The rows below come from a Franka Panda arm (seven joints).
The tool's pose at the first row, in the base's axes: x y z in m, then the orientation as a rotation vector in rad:
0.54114, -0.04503, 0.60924, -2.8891, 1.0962, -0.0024
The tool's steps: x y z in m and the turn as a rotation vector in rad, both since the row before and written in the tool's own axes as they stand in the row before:
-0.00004, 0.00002, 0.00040, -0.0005, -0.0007, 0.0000
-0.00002, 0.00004, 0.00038, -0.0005, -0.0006, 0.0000
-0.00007, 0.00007, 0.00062, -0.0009, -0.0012, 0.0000
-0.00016, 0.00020, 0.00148, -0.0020, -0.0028, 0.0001
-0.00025, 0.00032, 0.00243, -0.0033, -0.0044, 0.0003
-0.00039, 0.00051, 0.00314, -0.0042, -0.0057, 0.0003
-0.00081, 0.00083, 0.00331, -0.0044, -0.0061, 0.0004
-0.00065, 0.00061, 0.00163, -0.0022, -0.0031, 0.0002
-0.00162, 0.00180, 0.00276, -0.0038, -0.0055, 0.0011
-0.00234, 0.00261, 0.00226, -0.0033, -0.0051, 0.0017
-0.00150, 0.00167, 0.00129, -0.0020, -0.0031, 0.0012
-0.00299, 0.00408, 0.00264, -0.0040, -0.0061, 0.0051
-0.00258, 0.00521, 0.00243, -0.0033, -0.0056, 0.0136
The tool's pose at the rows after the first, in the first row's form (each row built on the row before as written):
0.54110, -0.04500, 0.60884, -2.8893, 1.0962, -0.0011
0.54107, -0.04500, 0.60846, -2.8895, 1.0963, 0.0000
0.54098, -0.04498, 0.60784, -2.8899, 1.0964, 0.0022
0.54075, -0.04495, 0.60636, -2.8907, 1.0967, 0.0073
0.54038, -0.04491, 0.60392, -2.8920, 1.0975, 0.0155
0.53977, -0.04488, 0.60077, -2.8936, 1.0983, 0.0261
0.53862, -0.04480, 0.59746, -2.8952, 1.0993, 0.0374
0.53772, -0.04474, 0.59584, -2.8960, 1.0998, 0.0431
0.53528, -0.04487, 0.59310, -2.8968, 1.1017, 0.0532
0.53176, -0.04515, 0.59088, -2.8970, 1.1044, 0.0625
0.52950, -0.04533, 0.58963, -2.8970, 1.1062, 0.0681
0.52448, -0.04624, 0.58707, -2.8956, 1.1138, 0.0793
0.51899, -0.04825, 0.58471, -2.8891, 1.1337, 0.0897

